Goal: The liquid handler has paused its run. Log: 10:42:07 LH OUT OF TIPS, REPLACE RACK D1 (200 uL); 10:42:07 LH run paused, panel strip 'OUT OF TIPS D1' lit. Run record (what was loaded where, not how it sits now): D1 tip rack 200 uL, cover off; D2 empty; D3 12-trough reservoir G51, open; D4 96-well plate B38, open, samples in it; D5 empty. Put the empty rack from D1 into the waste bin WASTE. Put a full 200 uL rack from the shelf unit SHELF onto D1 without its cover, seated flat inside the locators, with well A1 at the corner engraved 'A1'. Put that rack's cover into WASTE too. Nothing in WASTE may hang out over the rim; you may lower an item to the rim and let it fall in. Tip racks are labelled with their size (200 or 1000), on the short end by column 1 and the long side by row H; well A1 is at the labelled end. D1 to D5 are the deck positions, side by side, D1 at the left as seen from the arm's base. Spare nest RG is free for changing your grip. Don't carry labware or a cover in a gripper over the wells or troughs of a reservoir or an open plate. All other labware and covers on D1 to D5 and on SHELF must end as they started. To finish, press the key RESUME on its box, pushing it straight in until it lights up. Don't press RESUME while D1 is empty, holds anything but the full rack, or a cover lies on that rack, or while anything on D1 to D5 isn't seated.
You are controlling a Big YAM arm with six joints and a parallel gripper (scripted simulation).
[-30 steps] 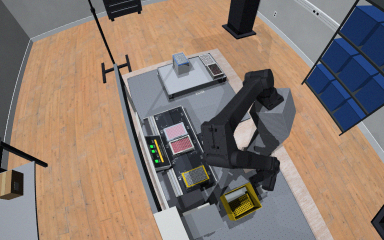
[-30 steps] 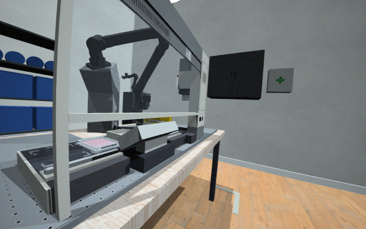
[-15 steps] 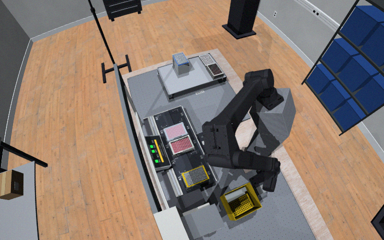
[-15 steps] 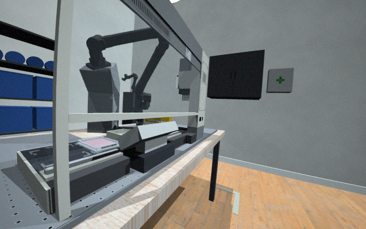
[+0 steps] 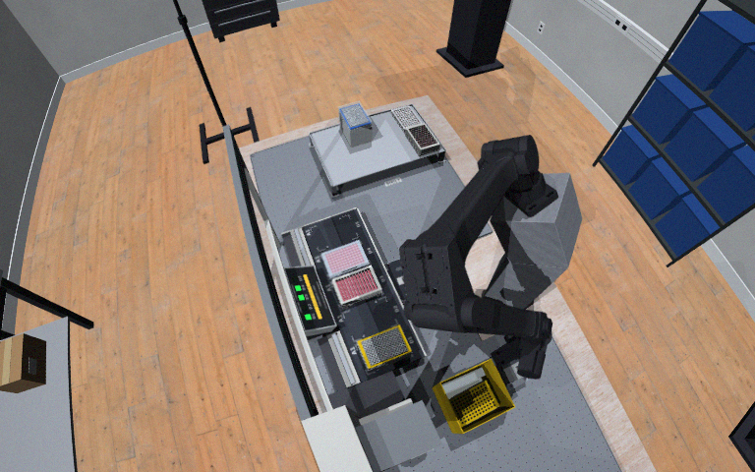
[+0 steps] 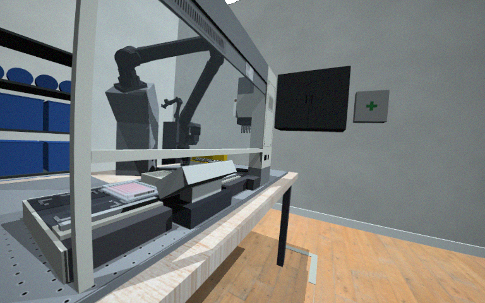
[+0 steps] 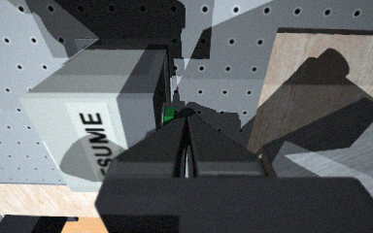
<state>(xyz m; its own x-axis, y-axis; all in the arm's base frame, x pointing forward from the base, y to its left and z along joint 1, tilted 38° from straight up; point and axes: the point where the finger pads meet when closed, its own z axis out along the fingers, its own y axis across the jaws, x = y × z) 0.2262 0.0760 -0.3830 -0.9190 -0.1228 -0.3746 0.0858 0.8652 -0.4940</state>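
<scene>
Now: hand 30 mm to the right of the resume box and 10 mm above it. The rest, counted from my hand: yellow waste bin (170 mm ahead, 40 mm to the left, 40 mm below); then clear tip-rack cover (170 mm ahead, 10 mm to the right, 30 mm below); then yellow tip rack (190 mm ahead, 70 mm to the left, 10 mm below).
</scene>
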